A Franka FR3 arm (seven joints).
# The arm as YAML. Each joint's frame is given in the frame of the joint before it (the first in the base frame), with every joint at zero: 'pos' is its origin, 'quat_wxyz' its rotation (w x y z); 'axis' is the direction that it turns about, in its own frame. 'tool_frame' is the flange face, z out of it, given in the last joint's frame.
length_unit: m
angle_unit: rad
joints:
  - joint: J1
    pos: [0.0, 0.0, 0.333]
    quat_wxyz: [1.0, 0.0, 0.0, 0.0]
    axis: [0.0, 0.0, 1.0]
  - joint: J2
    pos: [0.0, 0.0, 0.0]
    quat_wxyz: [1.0, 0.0, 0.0, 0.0]
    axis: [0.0, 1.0, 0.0]
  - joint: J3
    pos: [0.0, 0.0, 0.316]
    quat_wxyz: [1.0, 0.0, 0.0, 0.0]
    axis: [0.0, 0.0, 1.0]
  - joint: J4
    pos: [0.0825, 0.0, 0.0]
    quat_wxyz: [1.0, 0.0, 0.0, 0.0]
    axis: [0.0, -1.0, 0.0]
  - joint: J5
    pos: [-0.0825, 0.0, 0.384]
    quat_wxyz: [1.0, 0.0, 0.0, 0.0]
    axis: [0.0, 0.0, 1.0]
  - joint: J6
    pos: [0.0, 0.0, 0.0]
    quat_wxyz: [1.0, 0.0, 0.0, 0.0]
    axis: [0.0, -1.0, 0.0]
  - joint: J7
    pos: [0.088, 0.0, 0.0]
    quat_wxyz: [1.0, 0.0, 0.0, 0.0]
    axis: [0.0, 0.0, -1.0]
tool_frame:
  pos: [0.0, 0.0, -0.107]
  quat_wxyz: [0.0, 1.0, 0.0, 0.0]
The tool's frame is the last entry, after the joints.
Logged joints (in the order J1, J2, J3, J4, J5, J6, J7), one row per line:
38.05, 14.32, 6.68, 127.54, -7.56, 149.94, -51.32
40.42, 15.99, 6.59, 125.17, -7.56, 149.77, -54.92
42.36, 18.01, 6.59, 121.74, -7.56, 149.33, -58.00
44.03, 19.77, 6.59, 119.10, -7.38, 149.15, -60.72
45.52, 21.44, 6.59, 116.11, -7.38, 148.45, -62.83
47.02, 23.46, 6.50, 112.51, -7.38, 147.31, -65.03
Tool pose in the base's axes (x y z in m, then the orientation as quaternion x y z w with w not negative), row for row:
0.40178, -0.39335, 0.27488, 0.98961, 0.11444, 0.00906, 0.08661
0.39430, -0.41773, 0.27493, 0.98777, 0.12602, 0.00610, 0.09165
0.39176, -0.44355, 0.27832, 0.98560, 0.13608, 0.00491, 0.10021
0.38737, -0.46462, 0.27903, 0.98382, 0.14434, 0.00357, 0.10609
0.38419, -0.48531, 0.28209, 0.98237, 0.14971, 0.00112, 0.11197
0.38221, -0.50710, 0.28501, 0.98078, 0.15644, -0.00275, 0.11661
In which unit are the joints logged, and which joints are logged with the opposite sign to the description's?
The joints are logged in degrees. Opposite sign: J1, J3, J4.
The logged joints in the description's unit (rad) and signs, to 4 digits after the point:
-0.6641, 0.2499, -0.1166, -2.2260, -0.1319, 2.6169, -0.8957
-0.7055, 0.2791, -0.1150, -2.1846, -0.1319, 2.6140, -0.9585
-0.7393, 0.3143, -0.1150, -2.1248, -0.1319, 2.6063, -1.0123
-0.7685, 0.3451, -0.1150, -2.0787, -0.1288, 2.6032, -1.0598
-0.7945, 0.3742, -0.1150, -2.0265, -0.1288, 2.5909, -1.0966
-0.8207, 0.4095, -0.1134, -1.9637, -0.1288, 2.5710, -1.1350

